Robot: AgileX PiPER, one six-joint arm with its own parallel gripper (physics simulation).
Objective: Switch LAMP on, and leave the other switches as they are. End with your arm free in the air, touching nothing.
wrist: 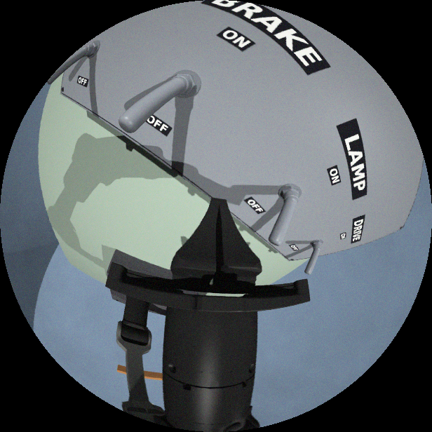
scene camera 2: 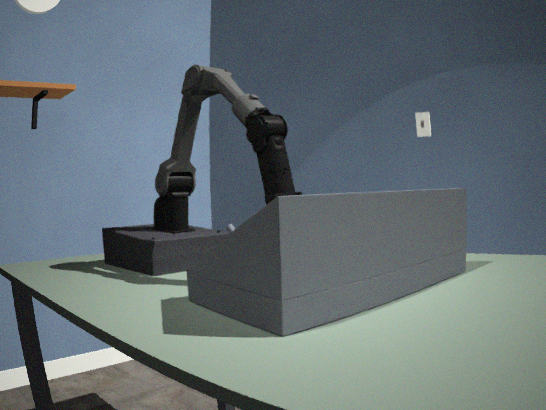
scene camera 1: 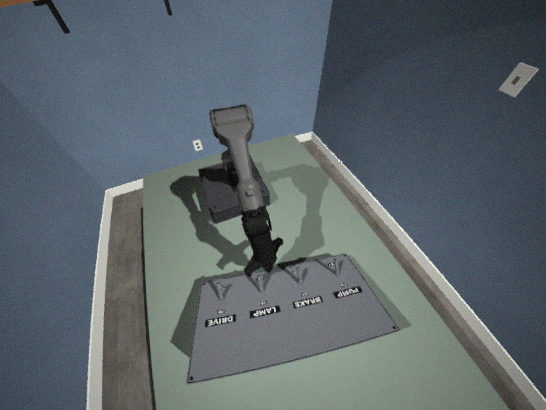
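The grey sloped panel (scene camera 1: 300, 345) (scene camera 2: 370, 240) (wrist: 270, 125) carries a row of levers. The LAMP lever (scene camera 1: 260, 282) (wrist: 284, 220) leans toward its OFF label, away from ON. The BRAKE lever (scene camera 1: 297, 273) (wrist: 155, 103), DRIVE lever (scene camera 1: 221, 289) (wrist: 313, 258) and PUMP lever (scene camera 1: 334, 268) (wrist: 75, 61) also lean to the OFF side. My gripper (scene camera 1: 270, 270) (wrist: 217, 205) is shut and empty. Its tips appear by the panel's OFF-side edge, between the BRAKE and LAMP levers, nearer LAMP, with a visible gap to it in the wrist view. In scene camera 2 the panel hides the fingers.
The panel stands on a green table (scene camera 1: 425, 370) (scene camera 2: 400, 360). The arm's dark base box (scene camera 1: 216, 197) (scene camera 2: 127, 251) stands behind the panel's low side. An orange shelf (scene camera 2: 55, 90) is on the blue wall.
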